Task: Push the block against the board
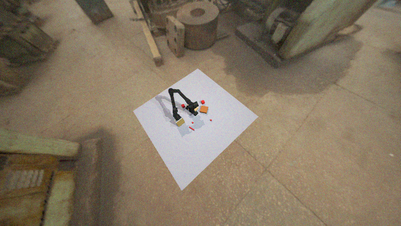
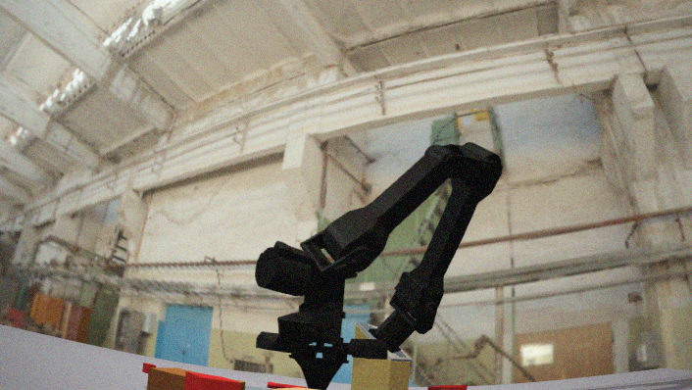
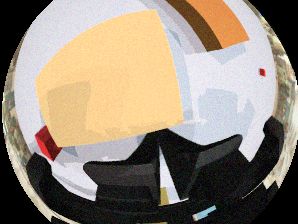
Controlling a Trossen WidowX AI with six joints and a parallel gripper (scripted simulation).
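Right now the board is 70 mm to the left of my gripper tip, 50 mm ahead of it and 10 mm above it. The rest, counted from my gripper tip: square block (150 mm ahead, 90 mm to the right, 10 mm above).
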